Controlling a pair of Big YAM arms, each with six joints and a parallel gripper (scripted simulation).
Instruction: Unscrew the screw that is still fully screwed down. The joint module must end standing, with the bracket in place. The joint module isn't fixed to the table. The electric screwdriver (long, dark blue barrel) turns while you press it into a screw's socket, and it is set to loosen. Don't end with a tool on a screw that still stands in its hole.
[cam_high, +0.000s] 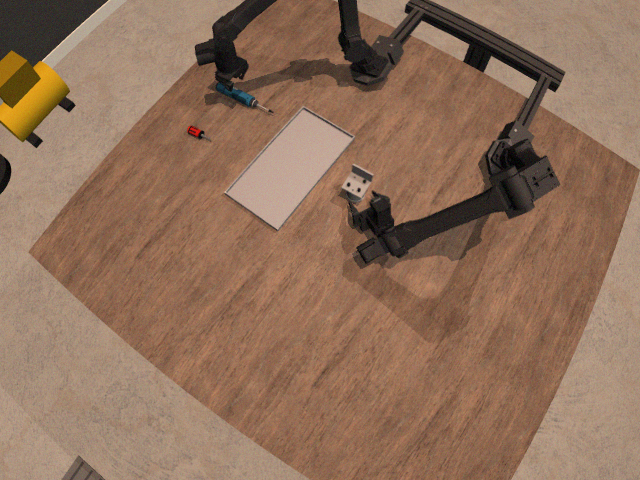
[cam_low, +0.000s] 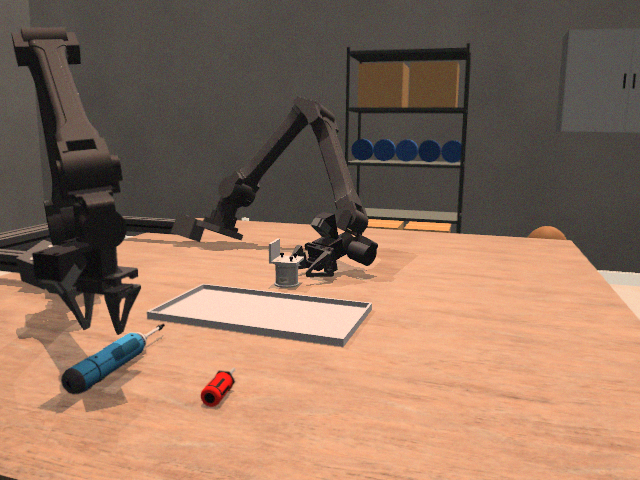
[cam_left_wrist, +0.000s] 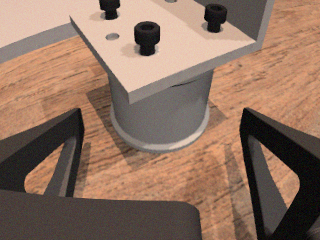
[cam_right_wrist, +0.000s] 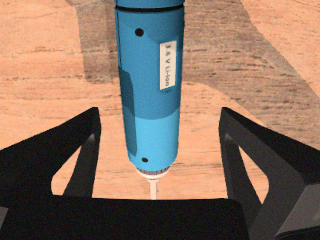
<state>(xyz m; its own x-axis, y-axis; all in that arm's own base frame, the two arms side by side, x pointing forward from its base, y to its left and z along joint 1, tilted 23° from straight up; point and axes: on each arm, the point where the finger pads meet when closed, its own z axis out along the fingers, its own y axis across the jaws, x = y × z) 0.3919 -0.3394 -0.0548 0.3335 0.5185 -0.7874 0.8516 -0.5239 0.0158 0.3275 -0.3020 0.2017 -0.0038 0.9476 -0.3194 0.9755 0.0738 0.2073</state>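
Now: left hand 1 cm past the joint module and 3 cm to the left of it. The rest, counted from my left hand: shallow grey tray: 4 cm ahead, 26 cm to the right, 3 cm below; then pale l-shaped bracket: 1 cm behind, 3 cm to the right, 4 cm above; then red manual screwdriver: 16 cm ahead, 59 cm to the right, 2 cm below.
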